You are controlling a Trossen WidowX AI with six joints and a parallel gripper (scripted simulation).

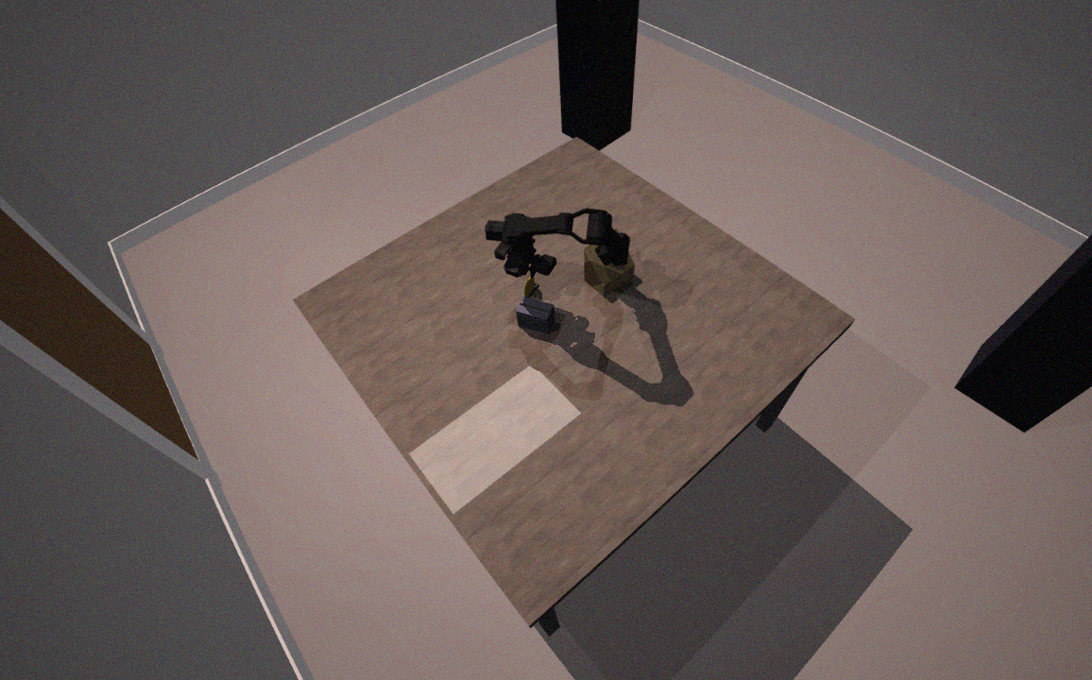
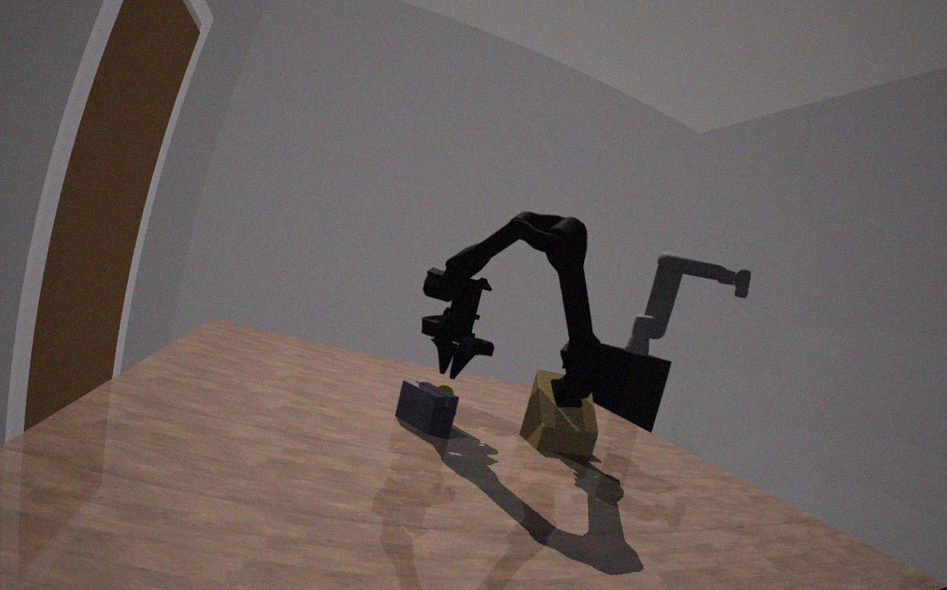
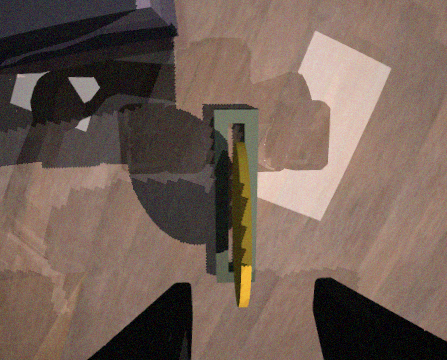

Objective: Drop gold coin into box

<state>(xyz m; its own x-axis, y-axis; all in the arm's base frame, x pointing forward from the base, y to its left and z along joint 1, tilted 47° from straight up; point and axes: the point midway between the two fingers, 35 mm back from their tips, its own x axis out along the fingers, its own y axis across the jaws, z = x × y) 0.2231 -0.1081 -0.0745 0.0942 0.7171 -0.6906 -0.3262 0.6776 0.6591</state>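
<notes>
Now: gripper tip 5 cm above the gold coin.
</notes>
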